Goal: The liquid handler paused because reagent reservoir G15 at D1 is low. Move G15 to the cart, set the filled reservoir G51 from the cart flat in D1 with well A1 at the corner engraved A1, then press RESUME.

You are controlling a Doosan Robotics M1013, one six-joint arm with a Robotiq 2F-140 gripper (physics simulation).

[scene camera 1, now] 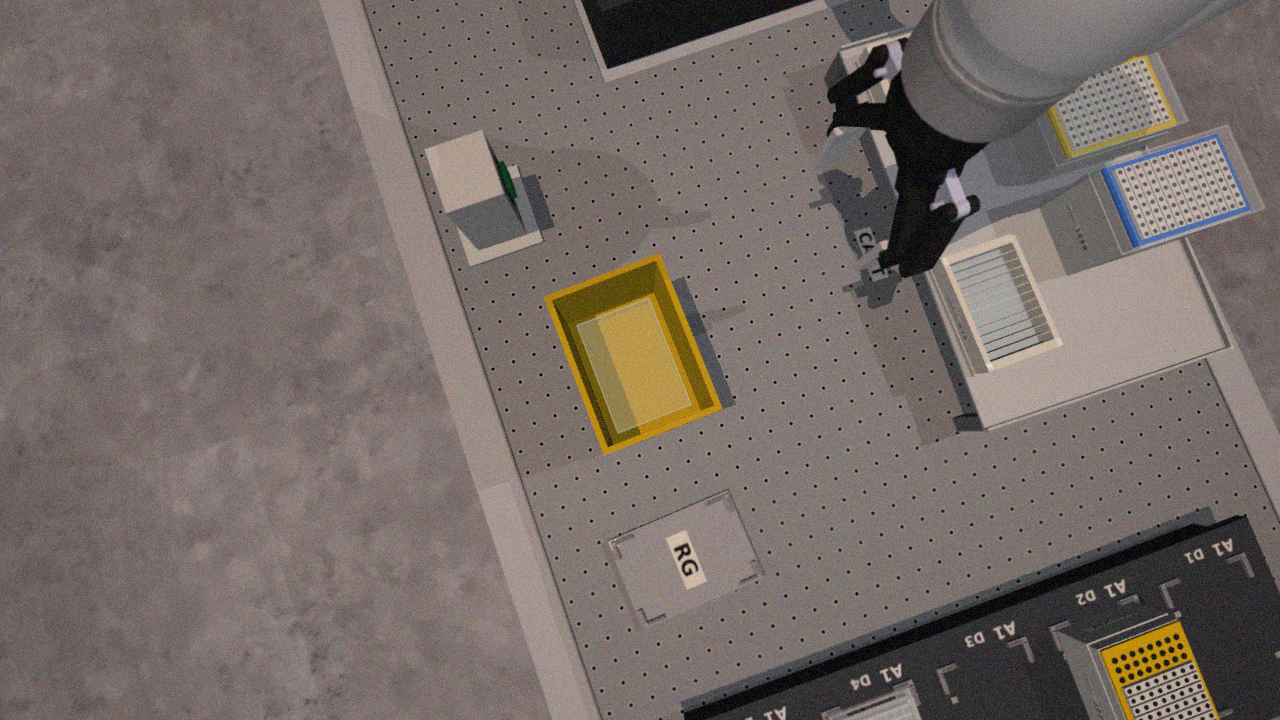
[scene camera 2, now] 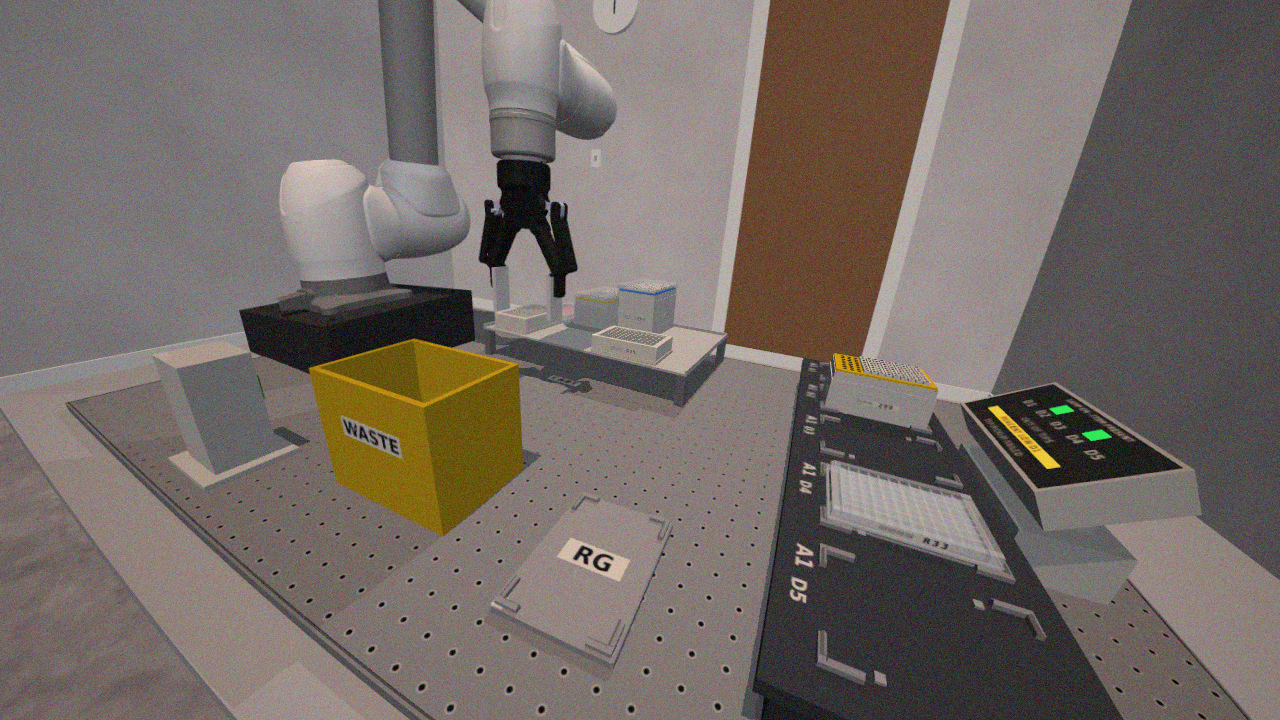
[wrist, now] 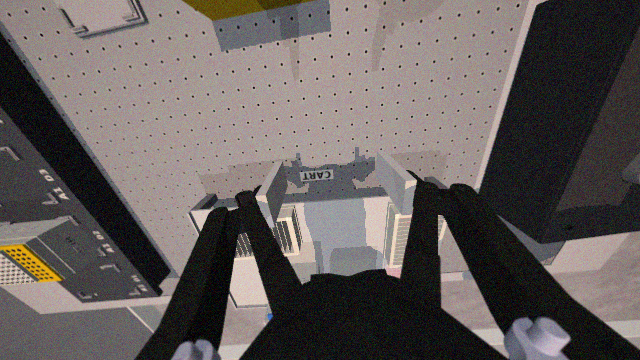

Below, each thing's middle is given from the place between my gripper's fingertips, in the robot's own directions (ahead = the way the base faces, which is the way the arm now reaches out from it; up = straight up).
The reservoir with pale troughs [scene camera 2: 650,348] lies 12 cm ahead of my hand, 14 cm to the left of it and 6 cm below it. Round my hand: yellow WASTE bin [scene camera 2: 430,432]: 7 cm ahead, 24 cm to the right, 7 cm below; then reservoir with red troughs [scene camera 1: 877,94]: 14 cm behind, 16 cm to the left, 6 cm below; then cart platform [scene camera 1: 1129,317]: 2 cm ahead, 23 cm to the left, 8 cm below.
